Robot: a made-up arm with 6 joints.
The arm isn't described. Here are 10 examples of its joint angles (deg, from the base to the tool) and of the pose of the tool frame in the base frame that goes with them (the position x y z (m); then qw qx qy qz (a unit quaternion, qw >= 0)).
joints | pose
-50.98 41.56 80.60 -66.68 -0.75 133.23 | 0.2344 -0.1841 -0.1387 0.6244 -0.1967 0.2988 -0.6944
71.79 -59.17 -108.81 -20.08 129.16 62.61 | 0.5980 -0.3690 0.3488 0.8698 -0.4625 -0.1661 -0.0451
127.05 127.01 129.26 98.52 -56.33 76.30 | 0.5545 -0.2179 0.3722 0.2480 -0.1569 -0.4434 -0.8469
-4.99 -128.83 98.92 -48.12 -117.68 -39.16 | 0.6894 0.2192 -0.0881 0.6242 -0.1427 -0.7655 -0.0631
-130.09 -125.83 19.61 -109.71 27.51 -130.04 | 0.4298 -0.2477 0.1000 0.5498 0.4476 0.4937 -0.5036
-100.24 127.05 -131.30 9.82 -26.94 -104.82 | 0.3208 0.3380 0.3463 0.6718 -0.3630 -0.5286 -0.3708
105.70 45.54 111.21 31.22 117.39 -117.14 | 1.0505 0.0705 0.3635 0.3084 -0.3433 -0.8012 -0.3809
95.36 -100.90 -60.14 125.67 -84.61 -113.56 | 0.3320 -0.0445 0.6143 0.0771 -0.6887 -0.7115 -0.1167
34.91 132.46 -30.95 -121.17 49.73 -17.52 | -0.2168 -0.0594 0.0298 0.2056 0.8552 -0.4715 -0.0632
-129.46 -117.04 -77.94 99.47 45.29 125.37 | 0.5228 -0.1461 -0.1634 0.0465 0.8233 0.5655 -0.0147
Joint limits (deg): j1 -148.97..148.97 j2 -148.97..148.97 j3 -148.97..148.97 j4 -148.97..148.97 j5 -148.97..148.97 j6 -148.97..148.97
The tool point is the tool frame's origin. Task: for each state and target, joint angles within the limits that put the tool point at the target. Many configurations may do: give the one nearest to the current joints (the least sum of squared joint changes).
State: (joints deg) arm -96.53 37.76 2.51 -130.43 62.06 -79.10
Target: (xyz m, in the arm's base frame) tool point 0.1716 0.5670 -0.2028
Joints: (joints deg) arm -82.97 67.03 -0.53 -119.59 84.00 -100.61
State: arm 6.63 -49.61 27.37 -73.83 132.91 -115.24
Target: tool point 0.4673 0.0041 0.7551
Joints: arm -6.31 -49.76 29.50 -79.11 132.06 -105.54
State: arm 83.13 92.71 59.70 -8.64 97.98 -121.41
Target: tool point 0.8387 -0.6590 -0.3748
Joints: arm 55.62 117.39 96.76 28.26 118.23 -148.97
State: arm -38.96 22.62 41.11 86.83 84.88 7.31
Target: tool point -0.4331 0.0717 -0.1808
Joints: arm -71.03 29.47 57.02 80.26 70.61 -41.77
